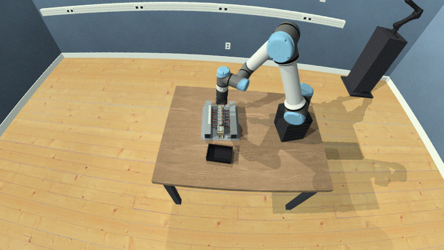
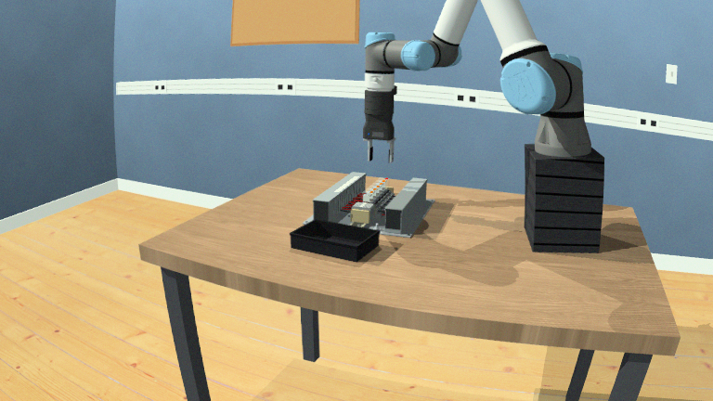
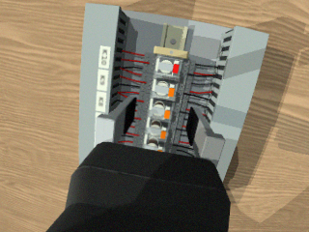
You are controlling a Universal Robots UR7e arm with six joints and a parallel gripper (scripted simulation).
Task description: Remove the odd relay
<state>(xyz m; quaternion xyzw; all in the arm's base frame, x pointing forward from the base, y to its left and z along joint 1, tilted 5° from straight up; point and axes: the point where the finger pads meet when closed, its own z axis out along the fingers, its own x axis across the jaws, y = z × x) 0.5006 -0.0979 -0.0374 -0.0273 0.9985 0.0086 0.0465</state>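
Right now my hand is 90 mm above the relay and 40 mm to the left of it. The rest, counted from my hand: relay panel (110 mm below, 50 mm to the left); black parts tray (320 mm to the left, 130 mm below, 10 mm behind).
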